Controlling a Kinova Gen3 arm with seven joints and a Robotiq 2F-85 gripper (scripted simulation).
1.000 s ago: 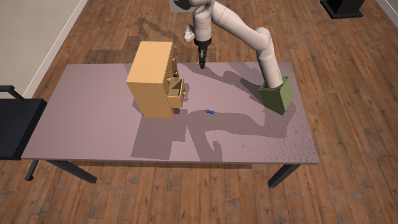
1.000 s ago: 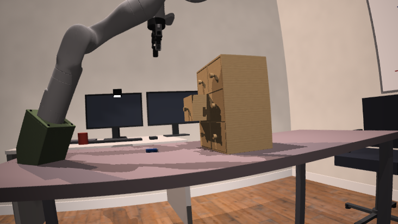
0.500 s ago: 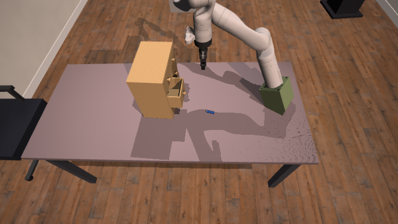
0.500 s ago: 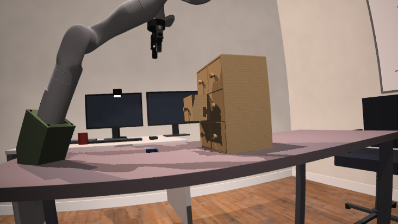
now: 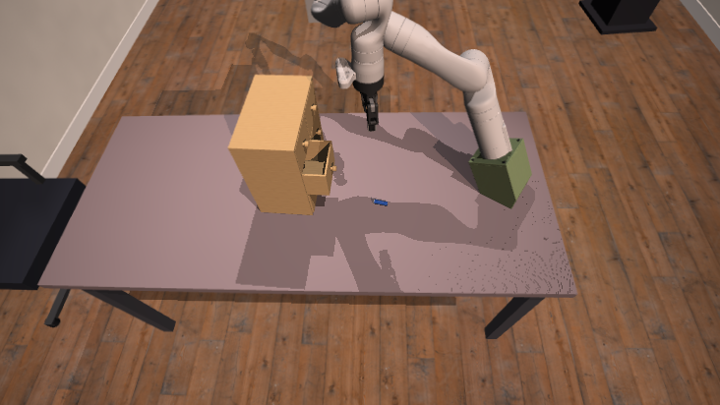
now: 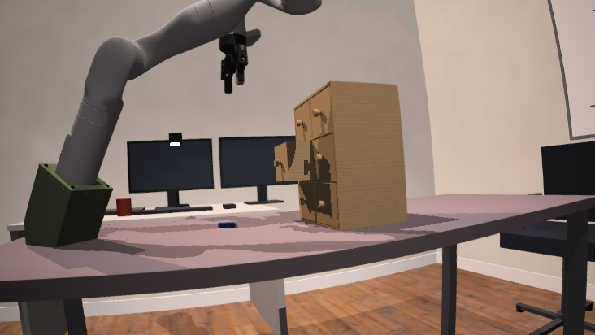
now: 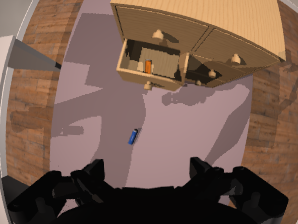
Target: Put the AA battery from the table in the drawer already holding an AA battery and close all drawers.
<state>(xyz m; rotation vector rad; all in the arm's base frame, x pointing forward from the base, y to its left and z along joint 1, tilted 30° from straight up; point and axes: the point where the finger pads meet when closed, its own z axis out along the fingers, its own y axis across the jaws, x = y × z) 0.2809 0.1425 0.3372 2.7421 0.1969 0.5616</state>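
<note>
My hand is 370 mm above the blue AA battery, 40 mm to the right of it and 30 mm past it. From my hand the other things lie so: small orange thing: 250 mm below, 170 mm ahead; small dark object: 360 mm below, 230 mm ahead, 50 mm to the right.
</note>
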